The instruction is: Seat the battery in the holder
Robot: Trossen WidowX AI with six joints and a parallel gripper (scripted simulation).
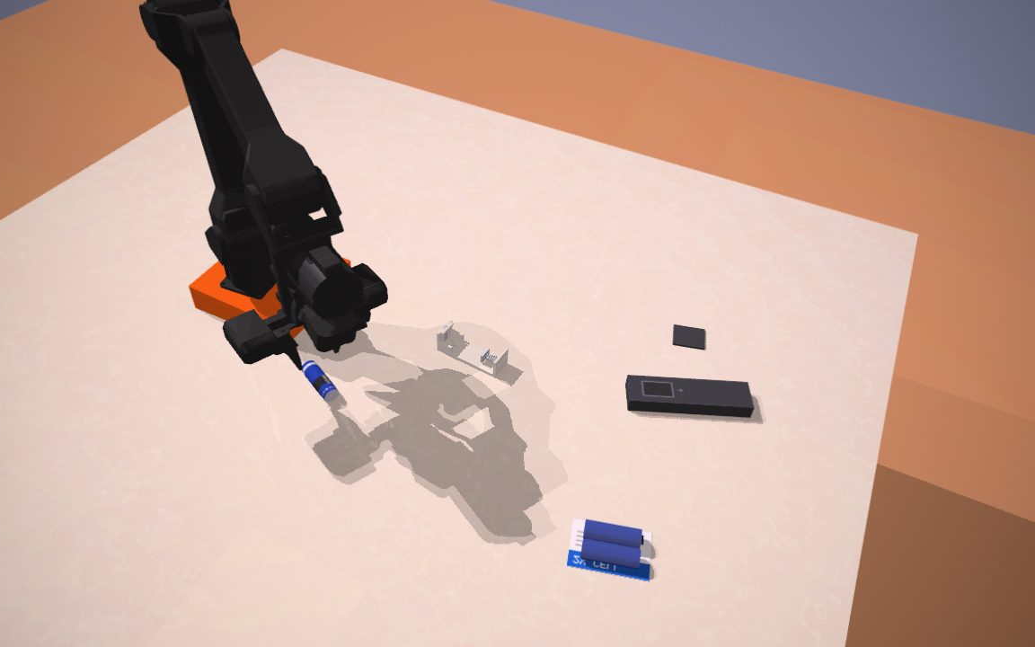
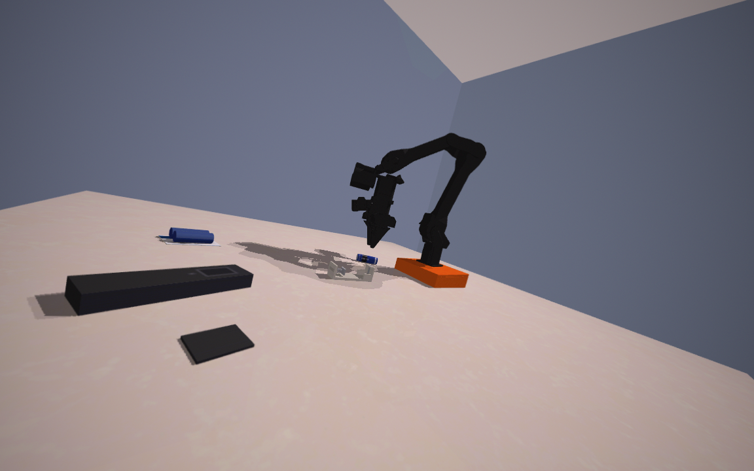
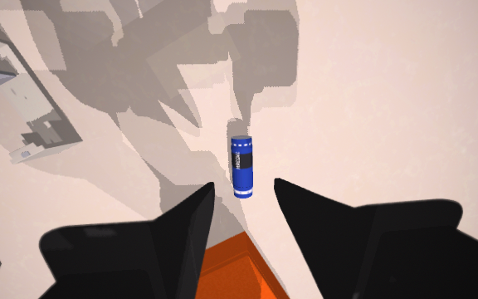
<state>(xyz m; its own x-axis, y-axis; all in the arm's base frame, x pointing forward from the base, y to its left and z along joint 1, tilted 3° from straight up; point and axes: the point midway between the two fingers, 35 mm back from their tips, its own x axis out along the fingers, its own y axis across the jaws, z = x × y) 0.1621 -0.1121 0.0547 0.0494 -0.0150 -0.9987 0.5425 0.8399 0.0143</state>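
Right now my gripper tip is 40 mm above the battery. Round my gripper tip: black bar 450 mm ahead, 150 mm to the left, 40 mm below; dark square plate 440 mm ahead, 270 mm to the left, 50 mm below.
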